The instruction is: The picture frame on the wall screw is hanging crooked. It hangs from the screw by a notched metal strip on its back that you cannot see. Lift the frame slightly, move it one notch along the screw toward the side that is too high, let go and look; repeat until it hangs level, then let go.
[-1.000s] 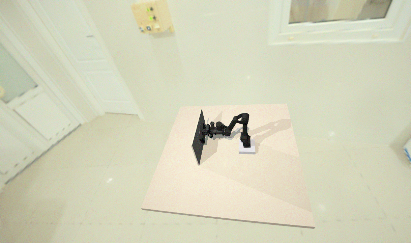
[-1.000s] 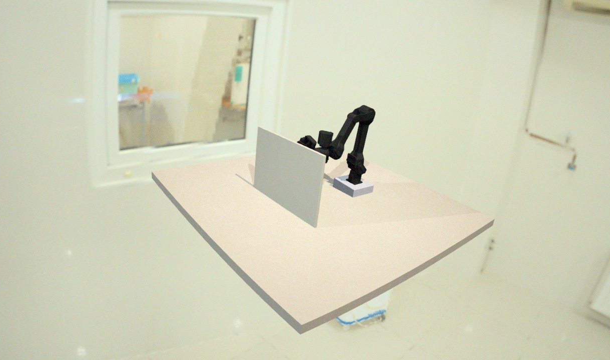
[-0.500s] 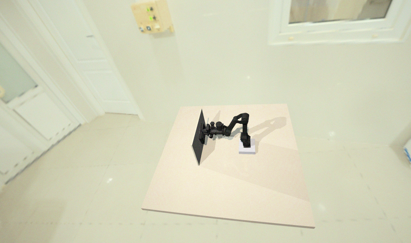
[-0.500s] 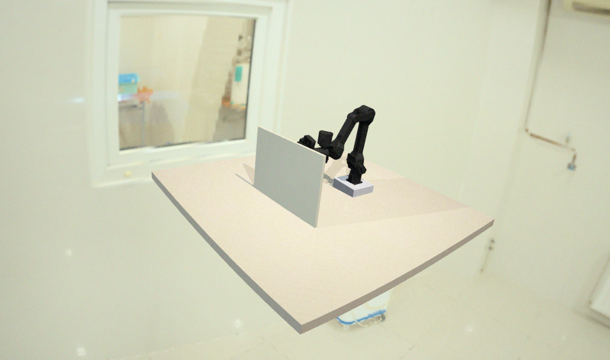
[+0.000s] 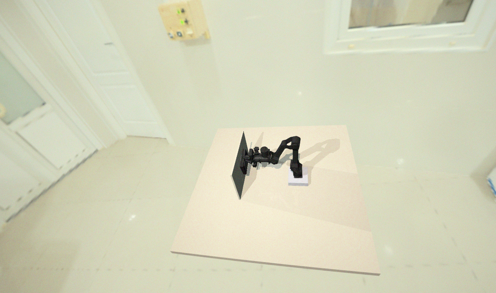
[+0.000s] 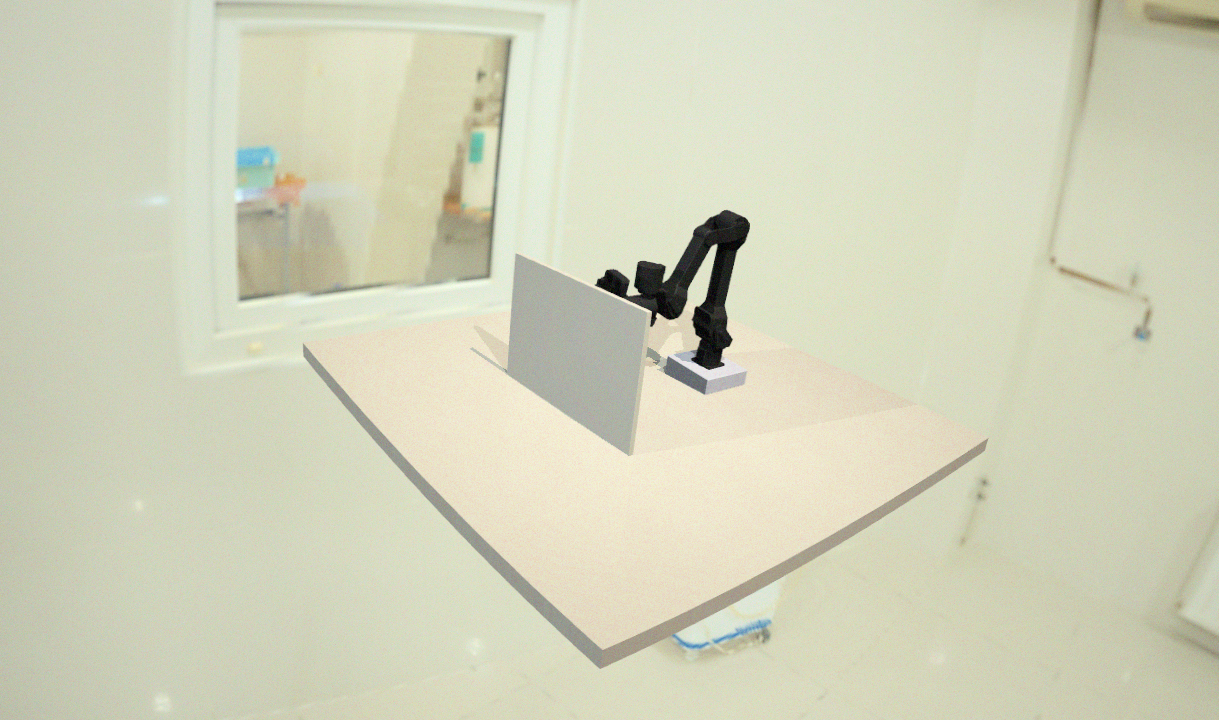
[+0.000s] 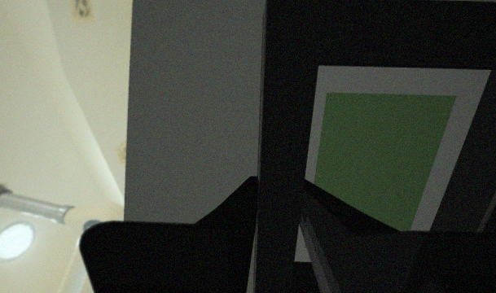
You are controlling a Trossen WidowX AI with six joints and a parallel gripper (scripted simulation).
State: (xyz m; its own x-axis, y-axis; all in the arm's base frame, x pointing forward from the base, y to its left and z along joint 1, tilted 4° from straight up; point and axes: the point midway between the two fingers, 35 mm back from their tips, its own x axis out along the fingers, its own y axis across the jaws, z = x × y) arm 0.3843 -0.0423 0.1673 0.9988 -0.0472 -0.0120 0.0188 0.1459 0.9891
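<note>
My gripper tip is now 1 cm to the left of the picture frame and 5 cm above it. Round my gripper tip: wall panel 1 cm ahead, 1 cm to the left, 6 cm below.
</note>
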